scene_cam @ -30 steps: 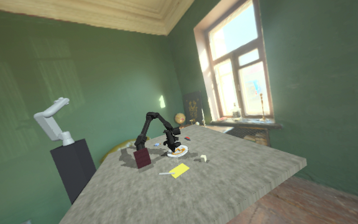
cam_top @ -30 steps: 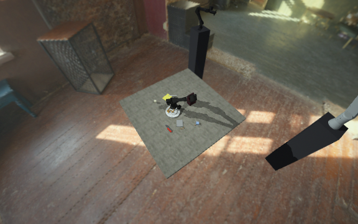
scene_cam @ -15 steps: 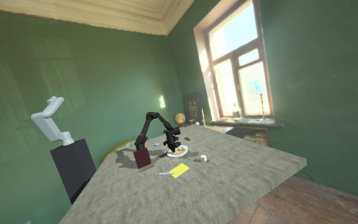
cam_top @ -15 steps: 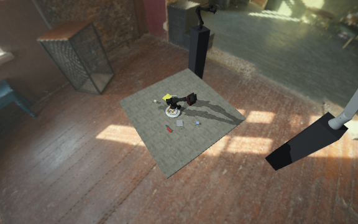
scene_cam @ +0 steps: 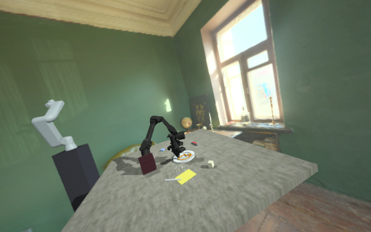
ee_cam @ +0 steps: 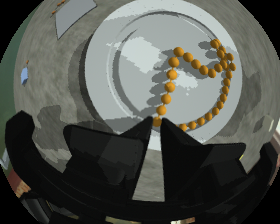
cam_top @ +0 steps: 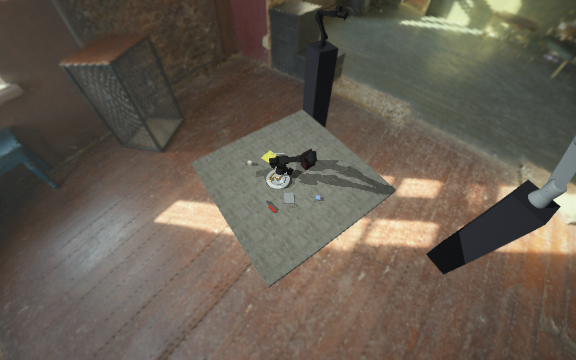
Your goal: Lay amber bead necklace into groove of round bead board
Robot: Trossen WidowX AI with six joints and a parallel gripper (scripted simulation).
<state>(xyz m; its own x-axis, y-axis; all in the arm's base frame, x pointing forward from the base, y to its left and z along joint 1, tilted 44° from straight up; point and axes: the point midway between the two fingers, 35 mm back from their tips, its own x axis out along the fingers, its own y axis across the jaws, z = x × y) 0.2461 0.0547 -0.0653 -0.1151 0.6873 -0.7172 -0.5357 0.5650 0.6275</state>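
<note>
My gripper tip is now 5 cm short of the board, 2 cm to the right of it and 2 cm above it. The rest, counted from my gripper tip: grey square 22 cm to the left, 6 cm ahead, 2 cm below; then white stick 24 cm to the right, 8 cm behind, 2 cm below; then yellow card 25 cm to the right, 2 cm below.
</note>
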